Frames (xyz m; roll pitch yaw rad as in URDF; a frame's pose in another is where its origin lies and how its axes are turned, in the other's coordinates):
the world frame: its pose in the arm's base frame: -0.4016 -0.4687 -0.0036 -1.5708 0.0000 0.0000
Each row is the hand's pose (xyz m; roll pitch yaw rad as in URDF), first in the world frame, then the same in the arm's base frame.
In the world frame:
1: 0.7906 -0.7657 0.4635 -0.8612 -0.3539 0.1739
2: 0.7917 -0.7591 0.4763 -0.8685 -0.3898 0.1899
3: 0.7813 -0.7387 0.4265 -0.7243 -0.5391 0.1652
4: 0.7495 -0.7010 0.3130 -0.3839 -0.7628 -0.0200
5: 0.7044 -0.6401 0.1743 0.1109 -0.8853 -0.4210
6: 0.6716 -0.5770 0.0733 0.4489 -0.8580 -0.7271
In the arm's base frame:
1: 0.3890 -0.0052 0.7621 -2.3712 0.1630 0.3589
2: 0.3901 0.0076 0.7555 -2.3664 0.1755 0.3962
3: 0.3797 -0.0422 0.7351 -2.2097 0.1416 0.5452
4: 0.3479 -0.1557 0.6974 -1.9685 -0.0145 0.7629
5: 0.3028 -0.2944 0.6365 -1.7936 -0.2617 0.9296
6: 0.2700 -0.3954 0.5734 -1.7143 -0.4497 0.9974

